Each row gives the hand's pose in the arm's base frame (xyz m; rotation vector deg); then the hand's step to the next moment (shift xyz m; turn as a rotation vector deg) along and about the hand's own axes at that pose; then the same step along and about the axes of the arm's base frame.
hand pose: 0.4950 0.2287 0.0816 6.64 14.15 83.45
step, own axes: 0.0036 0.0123 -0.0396 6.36 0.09 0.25
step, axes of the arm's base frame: -0.0209 0.0021 -0.0359 0.57 6.33 -0.35
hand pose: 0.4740 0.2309 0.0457 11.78 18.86 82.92
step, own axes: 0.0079 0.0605 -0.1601 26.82 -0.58 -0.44
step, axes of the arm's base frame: -0.1106 0.0053 -0.1307 2.80 26.49 -3.19
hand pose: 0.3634 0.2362 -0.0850 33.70 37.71 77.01
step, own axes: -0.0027 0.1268 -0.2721 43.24 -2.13 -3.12
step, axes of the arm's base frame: -0.2841 0.0175 -0.0955 3.57 42.57 -7.65
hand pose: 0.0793 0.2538 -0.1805 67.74 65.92 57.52
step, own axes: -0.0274 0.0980 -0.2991 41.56 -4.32 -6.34
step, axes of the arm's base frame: -0.2991 0.0317 0.0968 0.12 41.15 -9.65
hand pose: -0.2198 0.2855 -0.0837 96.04 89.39 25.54
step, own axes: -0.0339 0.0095 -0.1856 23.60 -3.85 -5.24
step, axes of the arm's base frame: -0.1326 0.0248 0.1322 -2.04 23.77 -5.48
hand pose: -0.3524 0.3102 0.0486 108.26 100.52 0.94
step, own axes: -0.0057 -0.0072 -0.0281 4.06 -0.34 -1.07
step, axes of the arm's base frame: -0.0179 0.0054 0.0229 -0.12 4.16 -0.67
